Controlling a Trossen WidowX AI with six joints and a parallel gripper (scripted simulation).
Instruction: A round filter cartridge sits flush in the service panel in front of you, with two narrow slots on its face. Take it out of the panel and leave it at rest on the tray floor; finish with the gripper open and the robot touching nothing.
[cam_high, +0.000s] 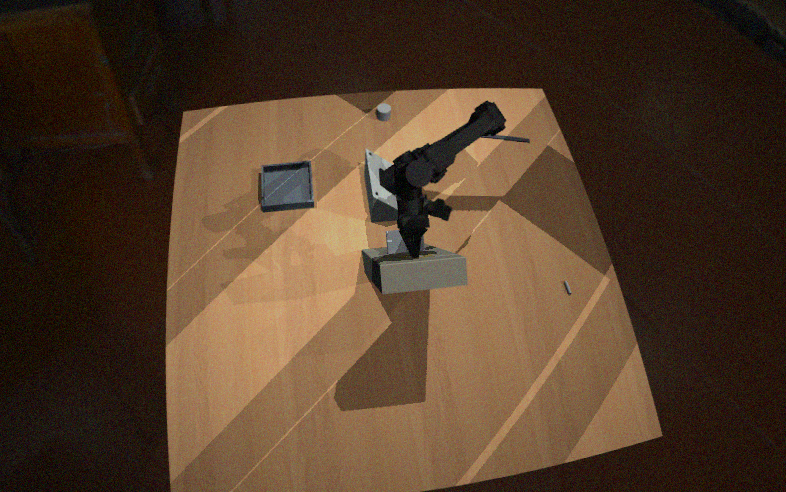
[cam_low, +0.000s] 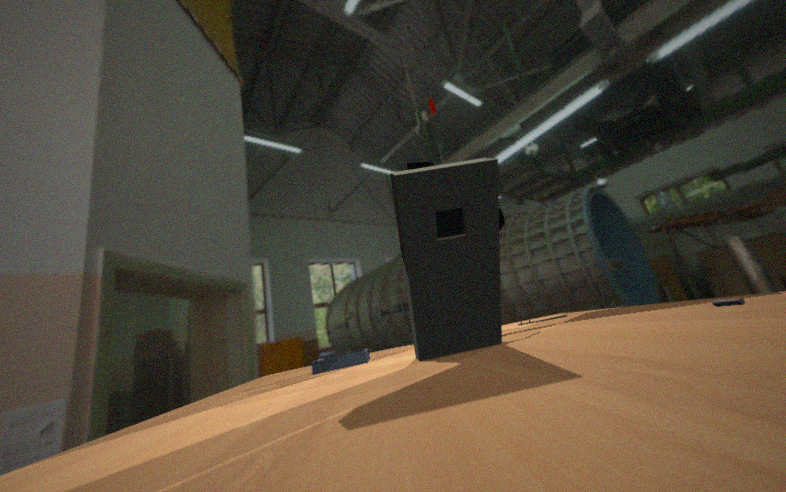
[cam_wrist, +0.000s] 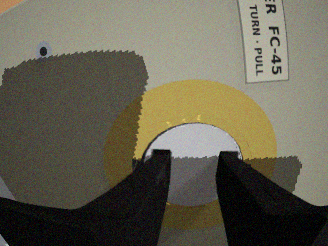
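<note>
My gripper tip is 80 mm above the grey service panel and 40 mm past it. From my gripper tip the other things lie so: filter cartridge (10 mm below, 10 mm ahead); small grey pin (470 mm to the left, 250 mm below, 40 mm behind); blue-grey tray (400 mm behind, 320 mm to the right, 250 mm below).
</note>
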